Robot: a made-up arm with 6 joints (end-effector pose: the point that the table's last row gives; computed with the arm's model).
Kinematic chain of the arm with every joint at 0, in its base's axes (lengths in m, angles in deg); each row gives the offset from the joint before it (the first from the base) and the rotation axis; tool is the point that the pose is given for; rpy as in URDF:
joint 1: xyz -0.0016 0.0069 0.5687 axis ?
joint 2: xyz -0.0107 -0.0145 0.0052 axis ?
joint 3: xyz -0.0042 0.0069 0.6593 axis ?
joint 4: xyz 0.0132 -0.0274 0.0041 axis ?
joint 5: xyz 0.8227 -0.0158 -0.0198 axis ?
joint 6: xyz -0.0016 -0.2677 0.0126 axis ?
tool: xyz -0.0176 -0.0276 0.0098 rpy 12 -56.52 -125.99
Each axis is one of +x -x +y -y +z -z.
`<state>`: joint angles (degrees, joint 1 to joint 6).
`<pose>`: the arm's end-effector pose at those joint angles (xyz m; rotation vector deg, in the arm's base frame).
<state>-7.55 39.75 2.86 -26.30 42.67 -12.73</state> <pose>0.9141 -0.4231 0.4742 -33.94 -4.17 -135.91</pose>
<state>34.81 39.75 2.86 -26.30 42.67 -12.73</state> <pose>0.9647 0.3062 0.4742 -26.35 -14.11 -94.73</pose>
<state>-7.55 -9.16 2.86 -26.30 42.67 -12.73</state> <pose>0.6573 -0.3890 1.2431 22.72 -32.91 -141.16</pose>
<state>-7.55 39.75 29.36 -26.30 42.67 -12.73</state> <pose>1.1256 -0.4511 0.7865 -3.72 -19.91 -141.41</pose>
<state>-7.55 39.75 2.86 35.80 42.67 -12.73</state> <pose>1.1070 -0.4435 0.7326 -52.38 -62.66 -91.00</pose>
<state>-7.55 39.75 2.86 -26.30 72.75 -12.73</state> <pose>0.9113 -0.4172 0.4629 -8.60 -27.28 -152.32</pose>
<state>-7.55 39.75 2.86 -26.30 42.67 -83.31</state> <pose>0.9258 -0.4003 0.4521 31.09 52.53 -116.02</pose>
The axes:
joint 1: +z
joint 2: +y
joint 3: -y
joint 4: -x
joint 5: -y
joint 6: -x

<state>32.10 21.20 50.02 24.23 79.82 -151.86</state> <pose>0.9368 0.2508 1.6620 49.49 7.20 20.09</pose>
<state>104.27 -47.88 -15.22 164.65 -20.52 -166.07</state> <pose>-0.2394 0.0880 1.5282 40.53 -32.18 -41.44</pose>
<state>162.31 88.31 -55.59 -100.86 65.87 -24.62</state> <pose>0.1606 -0.1042 0.3548 -38.31 -82.67 -59.31</pose>
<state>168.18 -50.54 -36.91 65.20 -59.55 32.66</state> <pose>-0.2097 0.2016 1.4676 49.01 -145.92 -4.88</pose>
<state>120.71 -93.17 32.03 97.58 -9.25 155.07</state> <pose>0.6907 -1.1528 1.0550 83.19 70.78 61.85</pose>
